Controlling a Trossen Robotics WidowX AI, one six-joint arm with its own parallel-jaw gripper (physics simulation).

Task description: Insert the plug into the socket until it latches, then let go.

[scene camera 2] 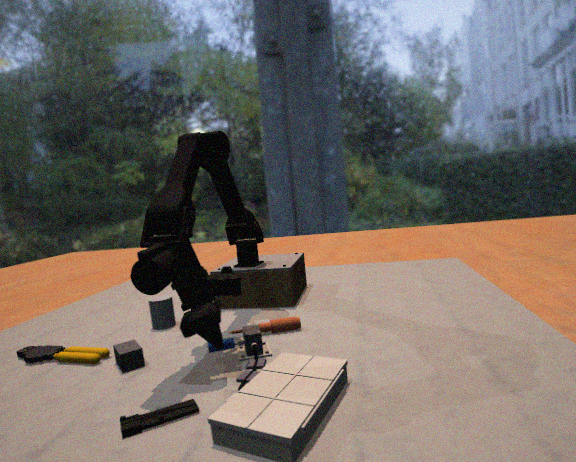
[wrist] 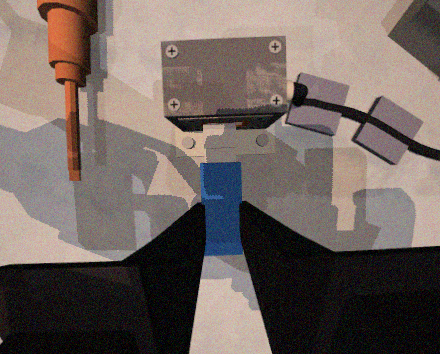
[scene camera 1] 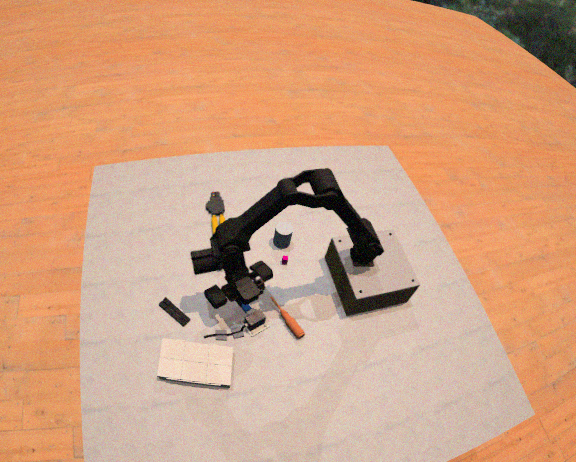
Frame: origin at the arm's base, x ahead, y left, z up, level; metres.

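Seen in the pictures: gripper, fingertip midpoint: [scene camera 2: 220, 345] [wrist: 221, 209] [scene camera 1: 243, 304]; arm's base at its link origin: [scene camera 2: 248, 264] [scene camera 1: 361, 257].
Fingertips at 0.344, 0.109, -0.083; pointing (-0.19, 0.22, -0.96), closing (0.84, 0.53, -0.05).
Observation:
Offsets run from my fingertips to a thing's top centre, as dx, dy, dz. "spot": to the spot under its first point.
The blue plug @(-0.006, +0.009, +0.008) [scene camera 1: 245, 307] [scene camera 2: 228, 343] [wrist: 222, 182] lies level, with its pale tip pointing at the socket. The socket @(-0.026, +0.054, +0.023) [scene camera 1: 255, 319] [scene camera 2: 253, 341] [wrist: 225, 77] is a grey box with screws on top, on a small pale base plate. In the wrist view the plug's tip reaches the socket's dark mouth, and a stretch of tip shows between the mouth and the blue body. How deep the tip sits cannot be told. My gripper [scene camera 2: 218, 346] [wrist: 221, 209] is shut on the blue body, one black finger on each side. In scene camera 1 the arm hides the fingertips.
An orange screwdriver @(-0.118, +0.034, +0.006) [scene camera 1: 292, 324] [scene camera 2: 285, 324] [wrist: 70, 42] lies beside the socket. A black cable @(spot: +0.033, +0.086, -0.016) [wrist: 345, 107] leaves the socket's side. A tiled box @(+0.133, +0.183, +0.014) [scene camera 1: 196, 362] [scene camera 2: 280, 400], black bar @(+0.198, +0.023, -0.006) [scene camera 1: 174, 311] [scene camera 2: 160, 418], dark cube @(+0.067, -0.161, +0.014) [scene camera 2: 129, 356], grey cylinder @(-0.129, -0.243, +0.049) [scene camera 1: 282, 238] [scene camera 2: 162, 314] and pliers [scene camera 1: 215, 205] [scene camera 2: 82, 356] stand or lie around.

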